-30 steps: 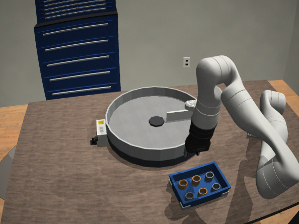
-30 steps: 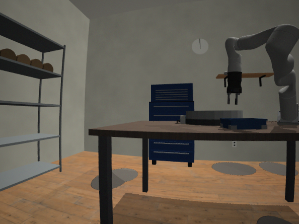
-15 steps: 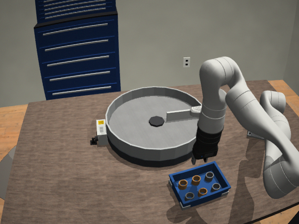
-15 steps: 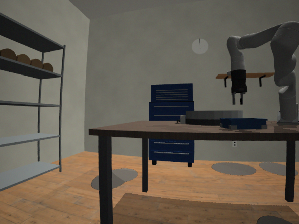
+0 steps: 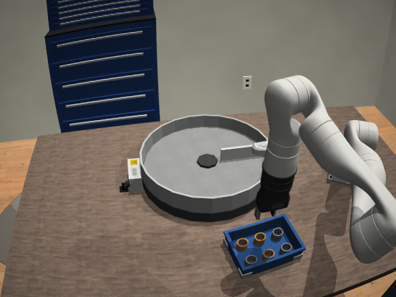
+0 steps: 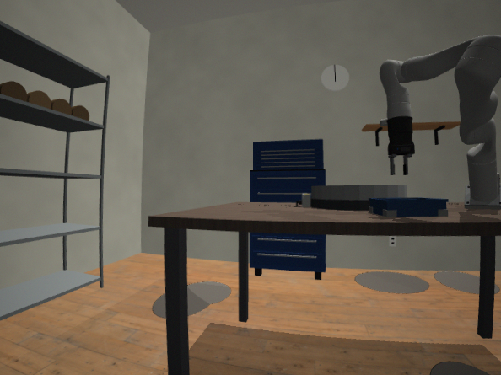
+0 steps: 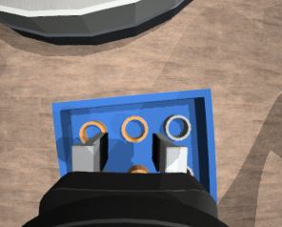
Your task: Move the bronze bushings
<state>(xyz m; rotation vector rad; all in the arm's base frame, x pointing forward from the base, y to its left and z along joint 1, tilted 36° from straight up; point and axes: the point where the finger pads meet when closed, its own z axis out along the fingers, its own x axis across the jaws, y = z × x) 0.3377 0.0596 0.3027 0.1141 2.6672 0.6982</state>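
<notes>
Right now the blue crate is 12 cm below my hand, 3 cm to the left of it and 1 cm behind it. From my hand the other things lie so: turntable (33 cm to the right, 9 cm below, 8 cm ahead).
</notes>
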